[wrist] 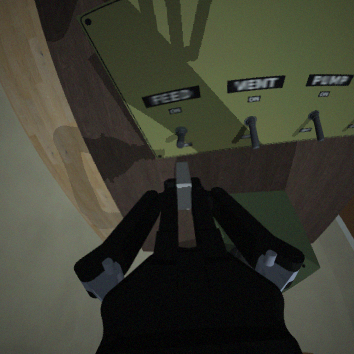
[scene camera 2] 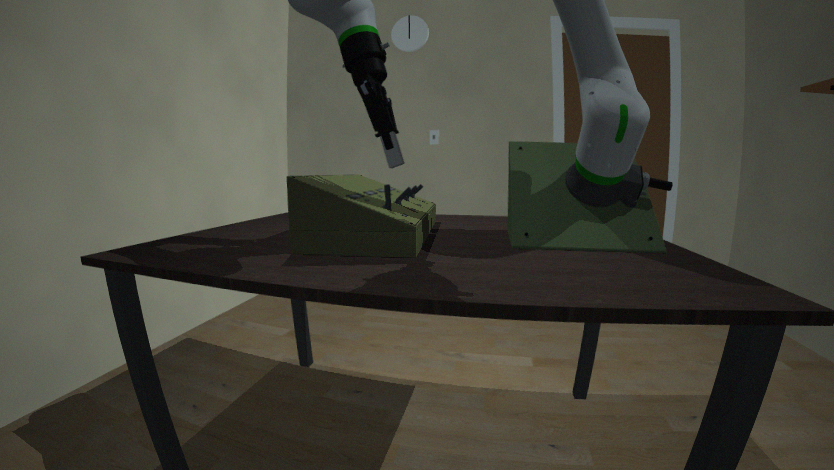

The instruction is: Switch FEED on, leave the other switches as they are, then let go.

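Note:
The FEED switch stands more upright than its neighbours; in the wrist view its lever looks short, below the FEED label. The VENT switch and the PUMP switch lean toward the panel's lower edge, away from their ON labels. The switches sit on a sloped green panel box. My gripper is shut and empty. In the scene view its tips are above the FEED switch, with a gap between them.
The table carries the box on its left part. A second green board stands at the right, with the arm's lower part in front of it. A wall rises behind the table on the left.

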